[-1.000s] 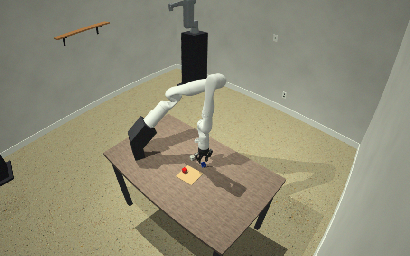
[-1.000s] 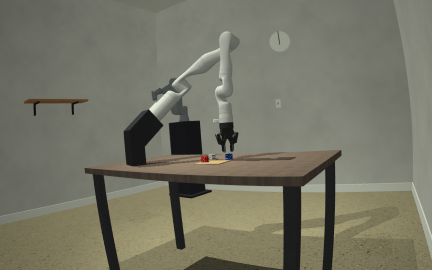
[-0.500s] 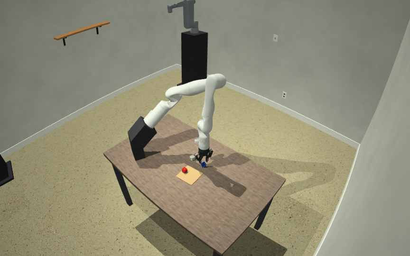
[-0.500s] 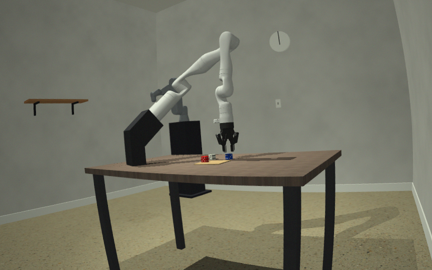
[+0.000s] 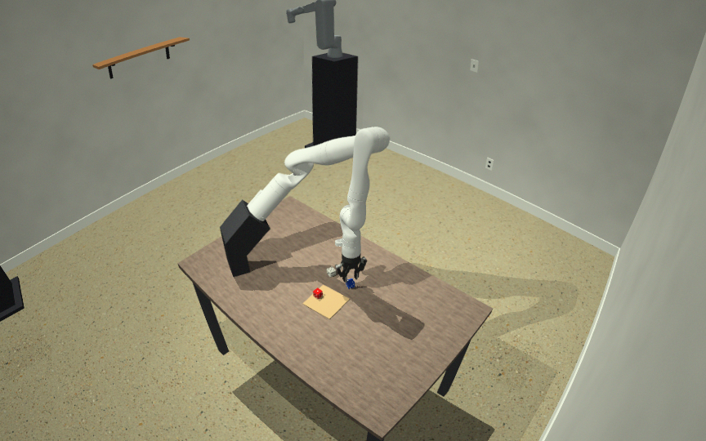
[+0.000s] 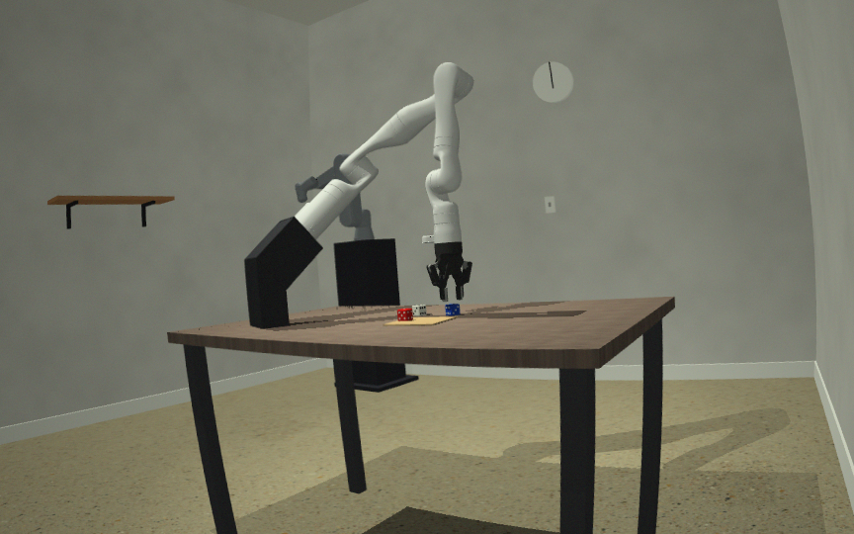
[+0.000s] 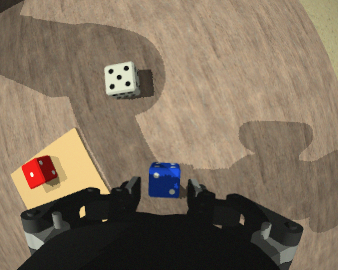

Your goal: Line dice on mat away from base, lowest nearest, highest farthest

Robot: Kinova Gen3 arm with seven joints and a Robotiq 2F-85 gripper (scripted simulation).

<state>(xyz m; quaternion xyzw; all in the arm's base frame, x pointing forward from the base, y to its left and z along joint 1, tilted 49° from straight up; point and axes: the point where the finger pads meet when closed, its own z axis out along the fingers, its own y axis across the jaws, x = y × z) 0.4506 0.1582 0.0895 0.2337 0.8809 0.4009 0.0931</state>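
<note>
The blue die lies 4 cm below my hand. Also, from my hand: tan mat (14 cm to the right, 5 cm below); then red die (5 cm behind, 14 cm to the right, 4 cm below); then white die (11 cm behind, 1 cm to the right, 4 cm below).
</note>
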